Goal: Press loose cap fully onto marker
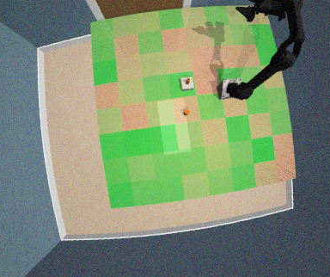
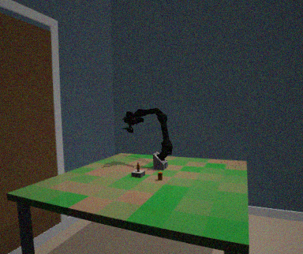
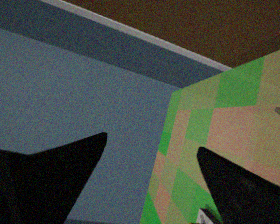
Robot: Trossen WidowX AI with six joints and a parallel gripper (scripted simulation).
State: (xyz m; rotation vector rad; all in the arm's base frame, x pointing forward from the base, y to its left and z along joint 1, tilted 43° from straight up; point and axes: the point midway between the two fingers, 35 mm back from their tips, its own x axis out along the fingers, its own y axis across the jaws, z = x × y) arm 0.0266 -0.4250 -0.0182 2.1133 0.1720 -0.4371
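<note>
Now: gripper tip 46 cm to the right of the orange-brown cap, 33 cm above it and 24 cm short of it. Round my gripper tip: holder block (34 cm below, 27 cm to the left, 22 cm ahead).
</note>
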